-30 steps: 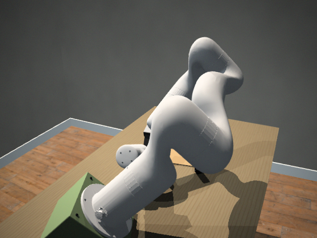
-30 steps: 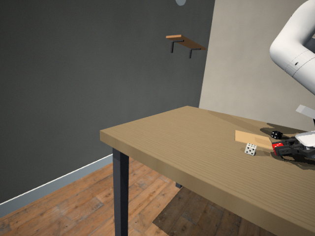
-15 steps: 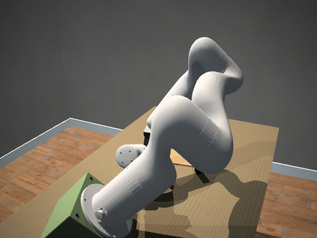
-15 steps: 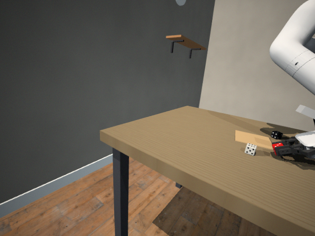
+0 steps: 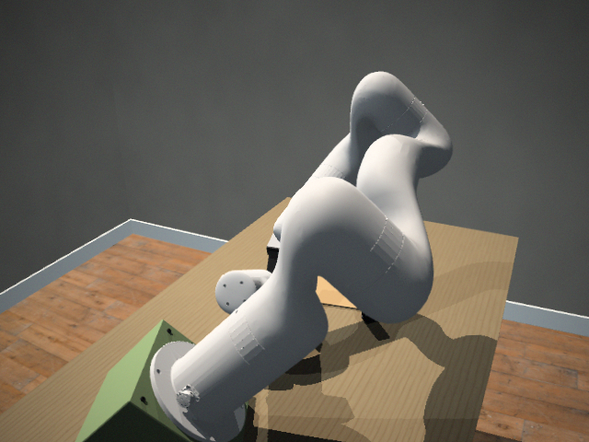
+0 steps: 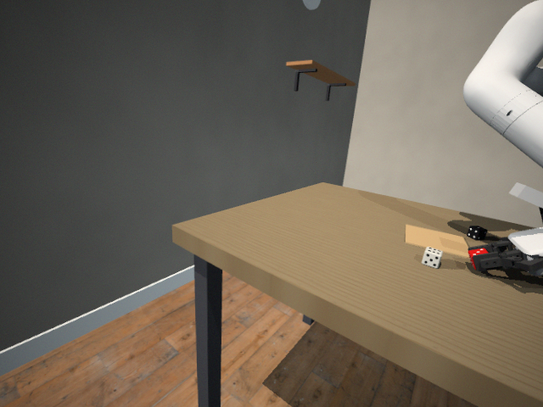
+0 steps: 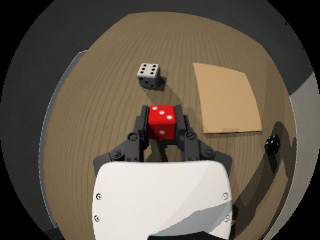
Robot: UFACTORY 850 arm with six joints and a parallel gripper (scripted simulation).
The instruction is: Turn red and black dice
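Now: hand 9 cm short of the white die, 3 cm to the right of it and 2 cm above it. The rest, counted from my hand: red die (1 cm below, 1 cm ahead); then tan mat (12 cm to the right, 8 cm ahead, 3 cm below); then black die (23 cm to the right, 2 cm below, 2 cm behind).
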